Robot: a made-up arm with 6 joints.
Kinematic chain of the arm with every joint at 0, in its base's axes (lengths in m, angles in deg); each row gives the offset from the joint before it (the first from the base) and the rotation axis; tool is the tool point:
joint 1: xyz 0 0 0.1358 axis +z
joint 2: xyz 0 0 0 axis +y
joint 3: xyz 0 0 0.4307 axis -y
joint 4: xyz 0 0 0 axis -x
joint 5: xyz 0.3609 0 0 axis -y
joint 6: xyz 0 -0.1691 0 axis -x
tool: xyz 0 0 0
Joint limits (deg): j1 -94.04..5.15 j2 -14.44..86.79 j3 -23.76..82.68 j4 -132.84..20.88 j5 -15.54..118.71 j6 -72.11..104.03
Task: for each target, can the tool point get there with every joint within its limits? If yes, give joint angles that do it. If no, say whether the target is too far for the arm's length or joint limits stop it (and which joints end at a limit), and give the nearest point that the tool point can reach.
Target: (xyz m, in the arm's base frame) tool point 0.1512 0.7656 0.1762
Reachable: no: joint limits stop it (at a limit: joint 1, joint 3, joint 4) | nearest point 0.3117 0.1435 0.1954 | short by 0.643 m
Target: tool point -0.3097 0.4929 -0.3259
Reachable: no: joint limits stop it (at a limit: joint 1, joint 2, joint 3, joint 4) | nearest point 0.1762 0.1313 -0.1345 | short by 0.635 m
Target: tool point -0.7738 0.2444 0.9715
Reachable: no: too far | nearest point -0.2521 0.0796 0.9035 | short by 0.551 m
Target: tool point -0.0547 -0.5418 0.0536
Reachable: yes | joints -77.87 55.91 -3.74 -8.21 40.74 89.55
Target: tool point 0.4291 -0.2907 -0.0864
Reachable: yes | joints -24.53 69.39 17.44 -59.31 82.18 -29.36
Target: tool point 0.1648 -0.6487 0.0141
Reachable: yes | joints -65.78 68.41 39.99 -46.78 5.46 -55.81
